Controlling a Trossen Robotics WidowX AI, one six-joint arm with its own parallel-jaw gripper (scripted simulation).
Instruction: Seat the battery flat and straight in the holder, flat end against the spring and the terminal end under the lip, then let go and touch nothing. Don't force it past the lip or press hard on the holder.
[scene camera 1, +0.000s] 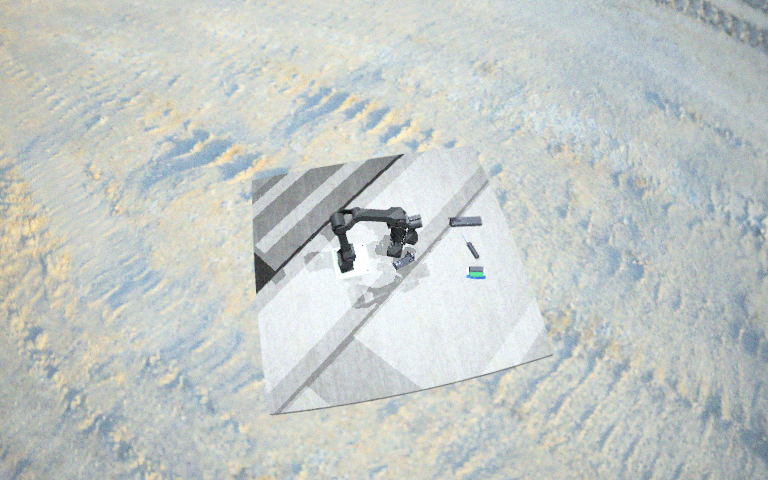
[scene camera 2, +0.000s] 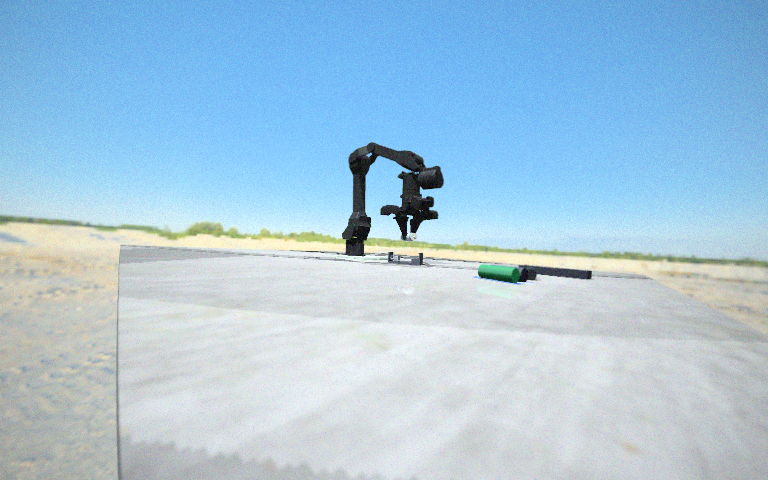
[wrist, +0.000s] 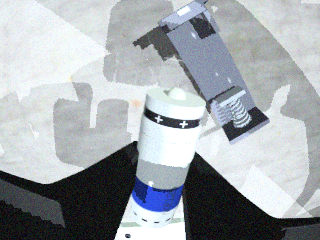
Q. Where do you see my gripper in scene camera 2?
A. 408, 239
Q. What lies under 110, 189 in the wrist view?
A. My gripper.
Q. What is my gripper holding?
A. A battery.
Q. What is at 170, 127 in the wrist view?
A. A battery.
